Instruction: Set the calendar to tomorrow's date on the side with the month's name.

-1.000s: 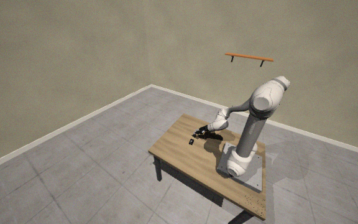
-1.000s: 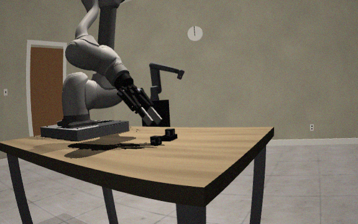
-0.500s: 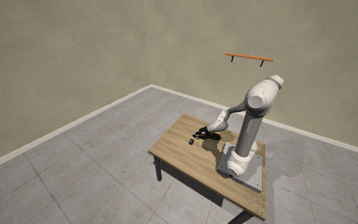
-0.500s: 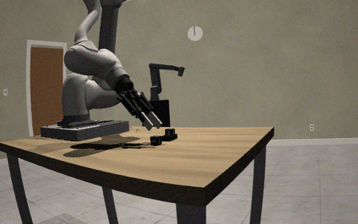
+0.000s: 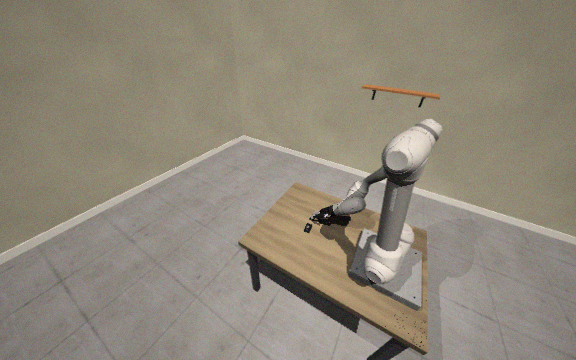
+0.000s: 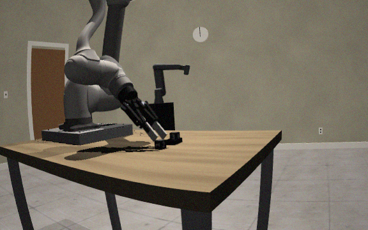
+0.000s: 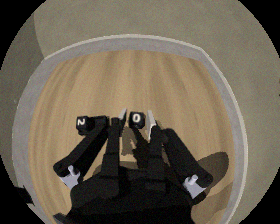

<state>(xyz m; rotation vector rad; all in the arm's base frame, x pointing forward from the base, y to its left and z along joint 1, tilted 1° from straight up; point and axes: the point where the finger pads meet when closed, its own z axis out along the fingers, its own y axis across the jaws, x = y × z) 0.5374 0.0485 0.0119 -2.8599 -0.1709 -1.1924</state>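
The dark cube lies 2 cm ahead of my hand and 5 cm below it. From my hand the other things lie so: dark calendar tray 2 cm behind, 10 cm to the left, 5 cm below.
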